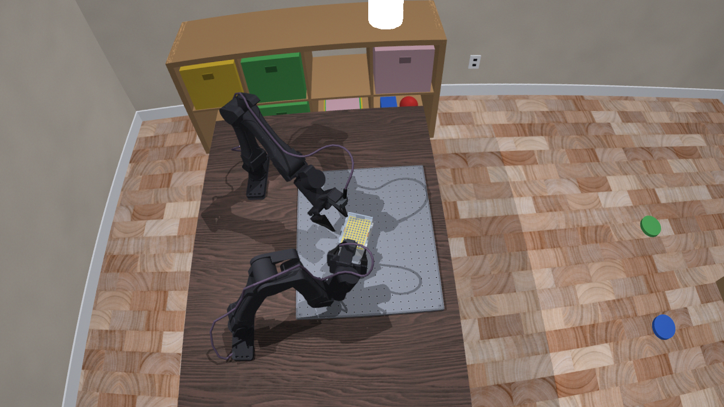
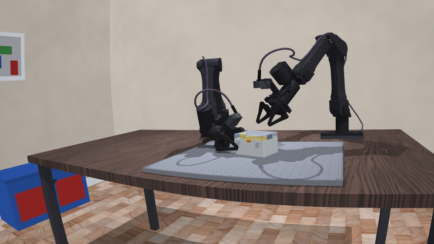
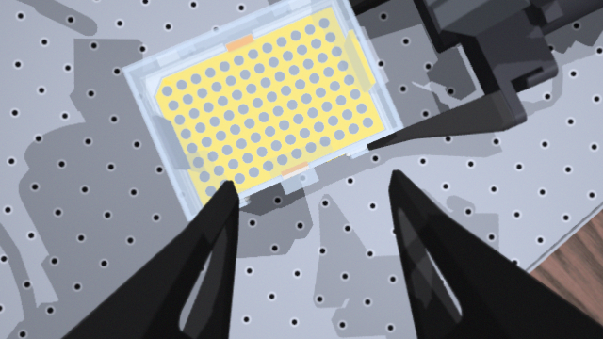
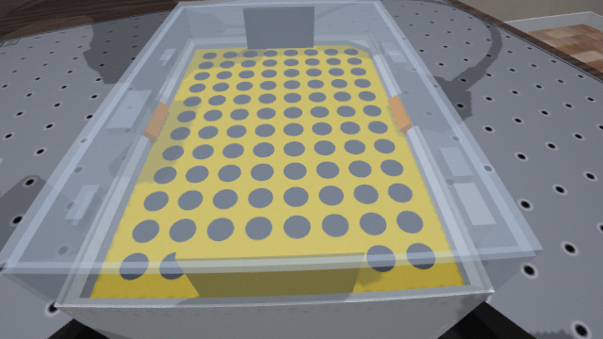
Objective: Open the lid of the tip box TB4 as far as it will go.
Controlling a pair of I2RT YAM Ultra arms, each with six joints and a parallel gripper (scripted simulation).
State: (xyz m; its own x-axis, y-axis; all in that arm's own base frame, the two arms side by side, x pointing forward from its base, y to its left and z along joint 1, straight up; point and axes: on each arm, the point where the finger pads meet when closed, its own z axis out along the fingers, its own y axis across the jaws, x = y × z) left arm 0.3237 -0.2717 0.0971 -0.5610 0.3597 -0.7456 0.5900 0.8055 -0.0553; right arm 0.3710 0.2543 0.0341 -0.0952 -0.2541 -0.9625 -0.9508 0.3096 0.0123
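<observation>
Right now the tip box TB4 is 5 cm ahead of my left hand, 1 cm to the right of it and 6 cm below it. From my left hand the other things lie so: yellow tip box insert 5 cm ahead, 1 cm to the right, 5 cm below.
The tip box TB4 lies 5 cm to the left of my right hand, 2 cm ahead of it and 2 cm above it. Round my right hand: yellow tip box insert 5 cm to the left, 3 cm above, 2 cm ahead.
</observation>
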